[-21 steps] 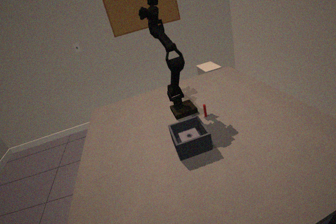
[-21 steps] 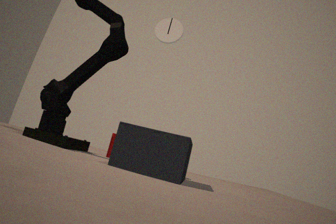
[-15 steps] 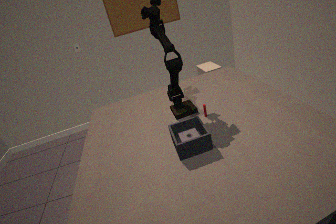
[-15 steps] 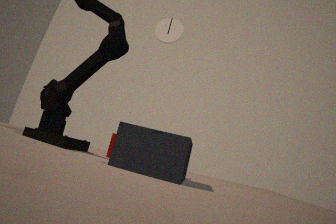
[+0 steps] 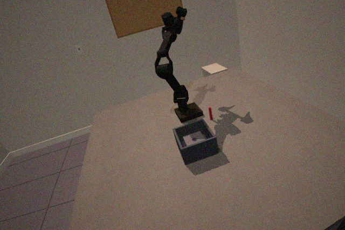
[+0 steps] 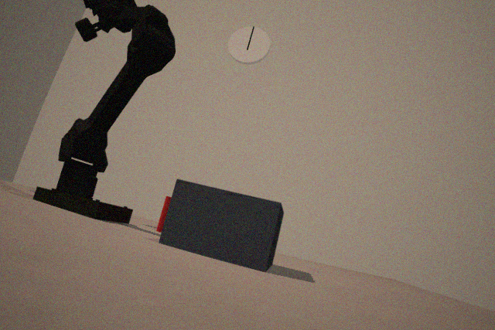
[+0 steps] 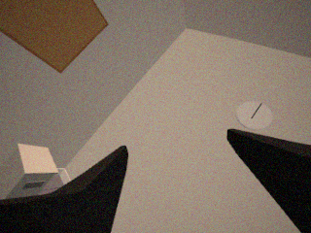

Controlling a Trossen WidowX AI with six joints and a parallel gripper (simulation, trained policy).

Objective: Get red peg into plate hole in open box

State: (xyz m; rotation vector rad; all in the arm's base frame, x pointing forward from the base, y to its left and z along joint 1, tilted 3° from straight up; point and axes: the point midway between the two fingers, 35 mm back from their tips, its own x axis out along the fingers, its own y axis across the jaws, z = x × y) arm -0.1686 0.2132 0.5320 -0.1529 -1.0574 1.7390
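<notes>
The red peg is 520 mm below my gripper tip, 390 mm ahead of it and 160 mm to the right of it. Round my gripper tip: pale plate (530 mm ahead, 520 mm below, 360 mm to the right); dark blue box (540 mm below, 530 mm ahead, 360 mm to the right).
</notes>
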